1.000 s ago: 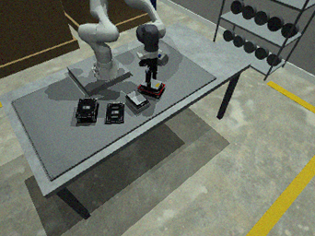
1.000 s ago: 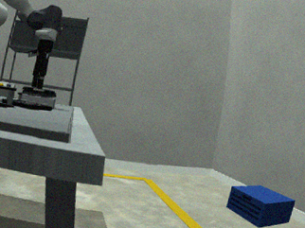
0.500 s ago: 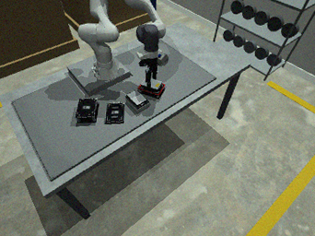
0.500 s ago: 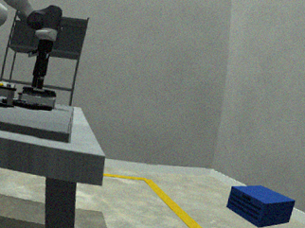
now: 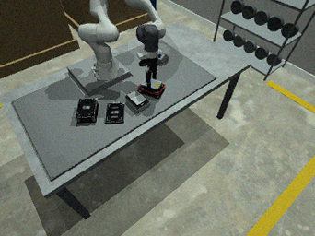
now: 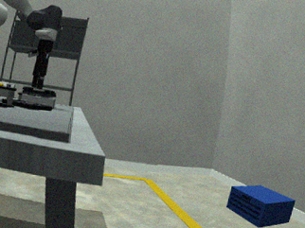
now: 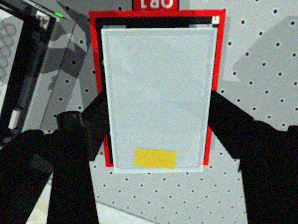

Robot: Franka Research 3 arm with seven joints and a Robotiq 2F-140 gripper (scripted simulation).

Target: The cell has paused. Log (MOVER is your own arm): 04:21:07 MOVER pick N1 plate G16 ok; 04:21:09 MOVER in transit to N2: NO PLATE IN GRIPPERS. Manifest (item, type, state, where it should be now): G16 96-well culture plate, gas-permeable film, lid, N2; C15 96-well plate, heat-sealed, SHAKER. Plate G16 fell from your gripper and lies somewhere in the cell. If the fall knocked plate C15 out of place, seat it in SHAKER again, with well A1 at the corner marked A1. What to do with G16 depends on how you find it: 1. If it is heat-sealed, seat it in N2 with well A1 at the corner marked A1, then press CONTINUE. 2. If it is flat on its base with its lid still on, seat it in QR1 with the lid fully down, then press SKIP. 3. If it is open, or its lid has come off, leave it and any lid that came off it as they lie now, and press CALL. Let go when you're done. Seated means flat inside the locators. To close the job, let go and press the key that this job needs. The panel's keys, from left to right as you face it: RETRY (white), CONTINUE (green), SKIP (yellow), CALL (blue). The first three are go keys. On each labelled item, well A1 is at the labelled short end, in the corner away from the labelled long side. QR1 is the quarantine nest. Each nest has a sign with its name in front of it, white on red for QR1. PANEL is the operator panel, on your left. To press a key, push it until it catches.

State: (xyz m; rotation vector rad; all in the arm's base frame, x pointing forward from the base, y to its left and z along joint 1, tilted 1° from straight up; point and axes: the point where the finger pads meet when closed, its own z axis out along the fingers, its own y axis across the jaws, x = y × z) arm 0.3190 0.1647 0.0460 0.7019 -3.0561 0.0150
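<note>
Right now the plate lid is 1 cm below my hand. From my hand the other things lie so: blue CALL key: 22 cm behind, 27 cm to the left, 2 cm below; then QR1 nest: 5 cm below; then white-topped plate: 4 cm ahead, 16 cm to the right, 2 cm below.
</note>
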